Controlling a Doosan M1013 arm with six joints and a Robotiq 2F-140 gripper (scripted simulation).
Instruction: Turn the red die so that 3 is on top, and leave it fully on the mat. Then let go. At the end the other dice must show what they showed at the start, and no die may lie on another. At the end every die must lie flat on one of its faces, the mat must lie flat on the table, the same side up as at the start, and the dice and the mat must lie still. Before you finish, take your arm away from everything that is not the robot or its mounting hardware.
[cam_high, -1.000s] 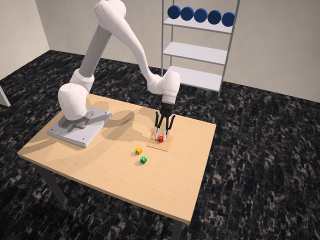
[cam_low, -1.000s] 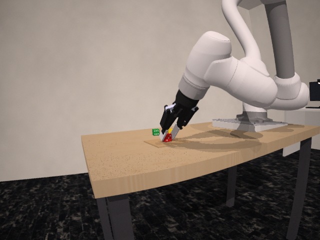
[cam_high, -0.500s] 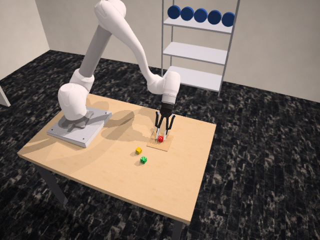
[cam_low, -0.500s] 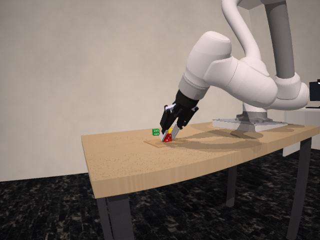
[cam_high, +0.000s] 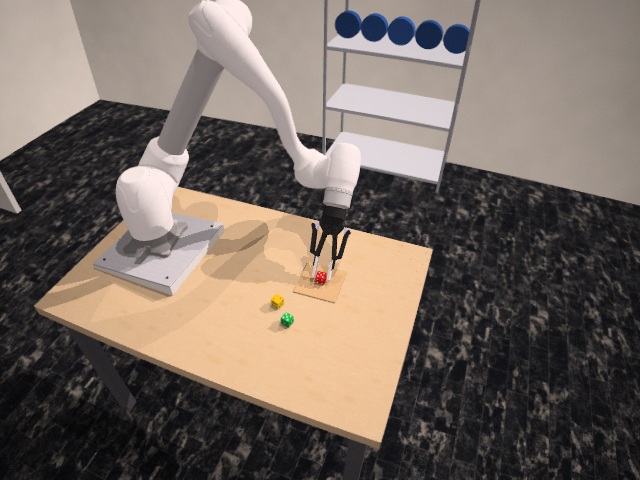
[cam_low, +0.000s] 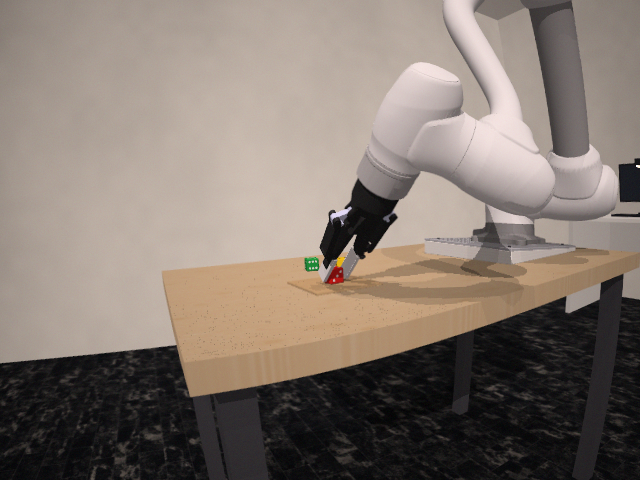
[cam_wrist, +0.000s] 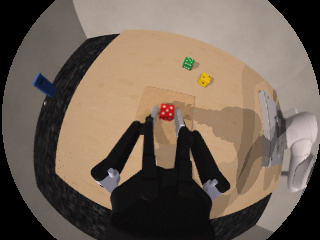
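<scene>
The red die is 2 cm to the right of my hand and 2 cm below it. Also, from my hand: mat (4 cm below, 2 cm to the right); then green die (20 cm to the right, 7 cm behind, 3 cm below); then yellow die (14 cm to the right, 12 cm behind, 3 cm below).
</scene>
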